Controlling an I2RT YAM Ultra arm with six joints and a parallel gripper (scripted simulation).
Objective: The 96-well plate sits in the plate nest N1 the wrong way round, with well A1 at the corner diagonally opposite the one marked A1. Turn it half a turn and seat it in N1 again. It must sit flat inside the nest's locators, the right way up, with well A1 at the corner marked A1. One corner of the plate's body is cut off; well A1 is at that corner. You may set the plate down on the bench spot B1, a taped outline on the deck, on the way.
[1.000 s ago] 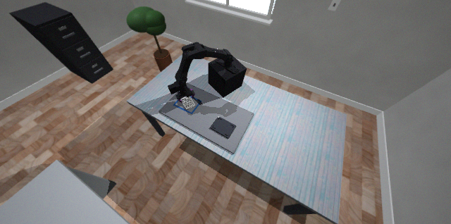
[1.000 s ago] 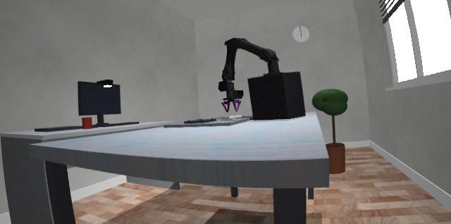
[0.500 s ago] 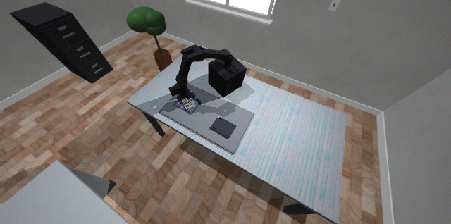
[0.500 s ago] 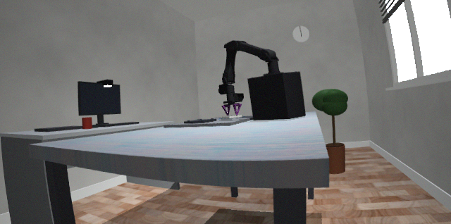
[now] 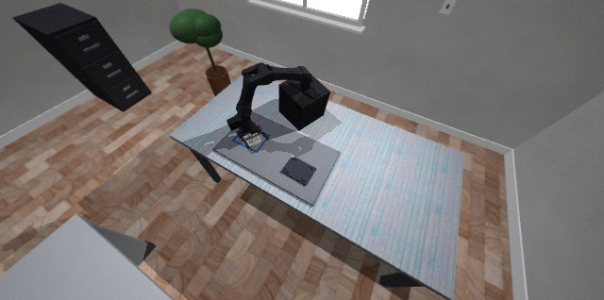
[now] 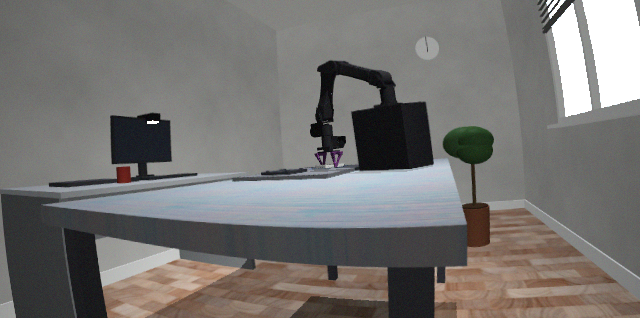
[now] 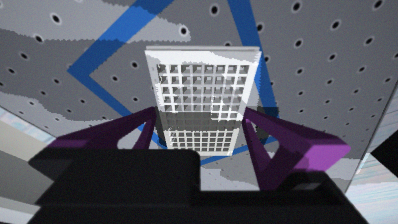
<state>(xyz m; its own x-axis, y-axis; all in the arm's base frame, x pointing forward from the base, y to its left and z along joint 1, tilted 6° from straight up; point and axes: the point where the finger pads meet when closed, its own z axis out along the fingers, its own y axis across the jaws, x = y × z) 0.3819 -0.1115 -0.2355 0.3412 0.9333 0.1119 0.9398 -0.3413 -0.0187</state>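
Right now the white 96-well plate is right at my hand. Round my hand: dark plate nest N1 (10 mm behind, 380 mm to the left).
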